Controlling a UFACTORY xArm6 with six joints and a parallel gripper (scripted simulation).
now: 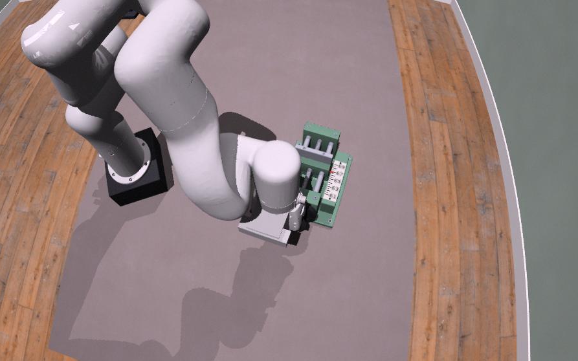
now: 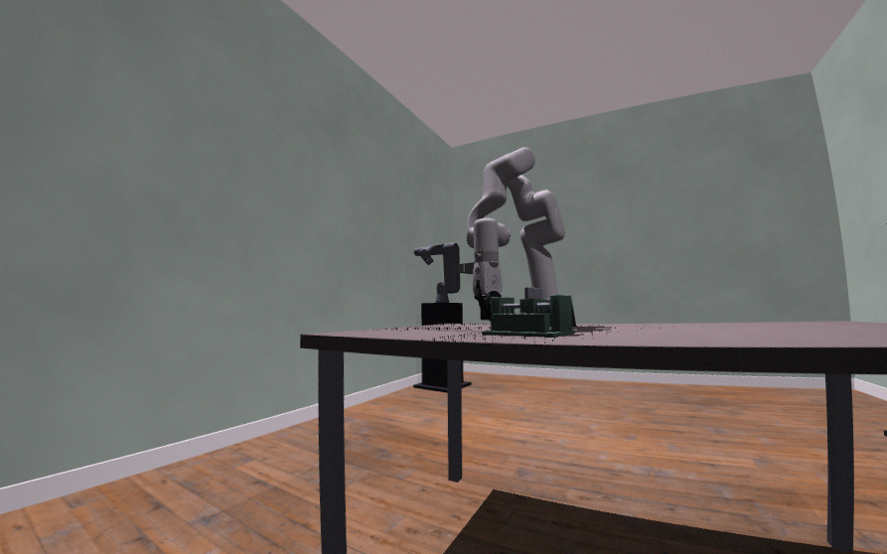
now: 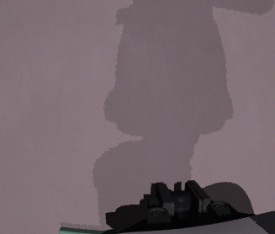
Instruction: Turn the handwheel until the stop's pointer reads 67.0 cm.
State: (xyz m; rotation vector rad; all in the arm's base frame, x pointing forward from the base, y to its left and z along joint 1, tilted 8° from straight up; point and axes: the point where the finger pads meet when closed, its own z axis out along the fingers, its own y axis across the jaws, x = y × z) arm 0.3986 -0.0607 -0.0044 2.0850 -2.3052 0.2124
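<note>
My gripper is now 1 cm short of the black handwheel and 2 cm to the right of it. Also, from my hand: stop block: 6 cm ahead, 16 cm to the left, 3 cm above.
</note>
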